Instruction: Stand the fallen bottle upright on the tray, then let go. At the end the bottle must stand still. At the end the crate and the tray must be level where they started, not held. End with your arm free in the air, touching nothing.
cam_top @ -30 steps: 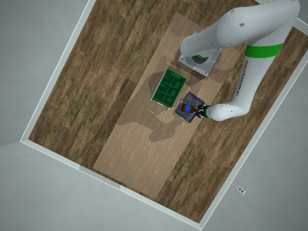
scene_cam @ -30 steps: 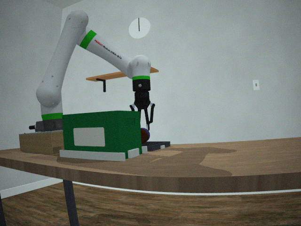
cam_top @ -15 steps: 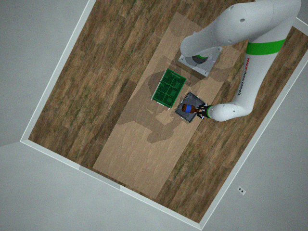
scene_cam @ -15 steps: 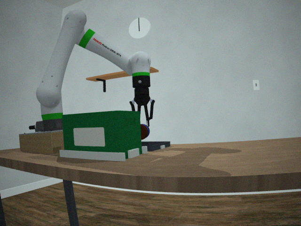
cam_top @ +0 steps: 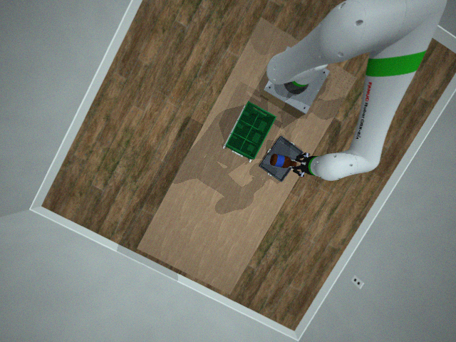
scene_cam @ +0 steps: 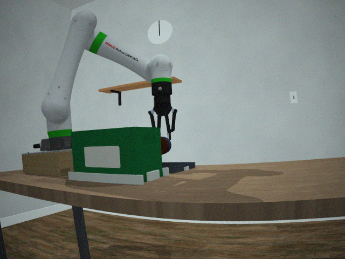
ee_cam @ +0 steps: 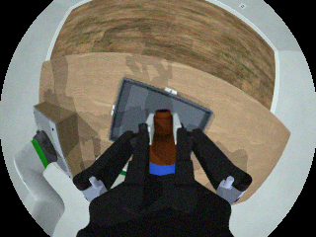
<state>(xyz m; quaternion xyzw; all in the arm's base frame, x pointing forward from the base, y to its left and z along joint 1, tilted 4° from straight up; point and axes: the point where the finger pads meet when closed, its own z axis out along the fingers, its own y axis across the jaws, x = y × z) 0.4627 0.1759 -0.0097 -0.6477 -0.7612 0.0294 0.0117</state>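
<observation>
The bottle is 50 mm to the right of my hand, 20 mm below it and 10 mm ahead of it. Round my hand: green crate: 320 mm to the right, 80 mm behind, 40 mm below; then tray: 110 mm below, 50 mm to the right, 10 mm behind.
</observation>
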